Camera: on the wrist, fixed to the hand. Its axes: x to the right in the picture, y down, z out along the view.
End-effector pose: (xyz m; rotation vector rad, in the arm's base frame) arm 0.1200 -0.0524 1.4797 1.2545 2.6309 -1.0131
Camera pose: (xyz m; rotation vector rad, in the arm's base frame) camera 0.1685 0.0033 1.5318 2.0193 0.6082 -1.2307
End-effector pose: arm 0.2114 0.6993 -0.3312 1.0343 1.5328 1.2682
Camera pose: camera 0.1363 0.6706 -0.2899 2.8069 0.4738 1.2971
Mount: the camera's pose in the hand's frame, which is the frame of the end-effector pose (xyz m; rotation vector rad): -0.0112 0.0318 -0.0839 0.4694 -0.5008 1.4958
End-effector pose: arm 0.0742 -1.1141 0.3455 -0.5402 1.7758 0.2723
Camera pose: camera -0.0105 -1.1222 0.3761 1.1881 1.3446 0.8685
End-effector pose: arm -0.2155 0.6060 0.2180 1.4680 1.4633 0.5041
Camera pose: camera -0.2706 0.6296 0.2857 2.6775 -0.1609 0.5668
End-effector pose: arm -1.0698 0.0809 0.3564 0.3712 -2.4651 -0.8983
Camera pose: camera -1.0187 0.0650 0.4293 -1.5221 -2.3701 0.2777
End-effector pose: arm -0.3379 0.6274 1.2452 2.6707 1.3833 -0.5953
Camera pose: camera -0.2928 0.6202 1.3232 2.5732 -0.9679 -1.1867
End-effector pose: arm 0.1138 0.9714 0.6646 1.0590 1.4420 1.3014
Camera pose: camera 0.0357 0.9439 0.7009 -2.7879 -0.3794 -1.3744
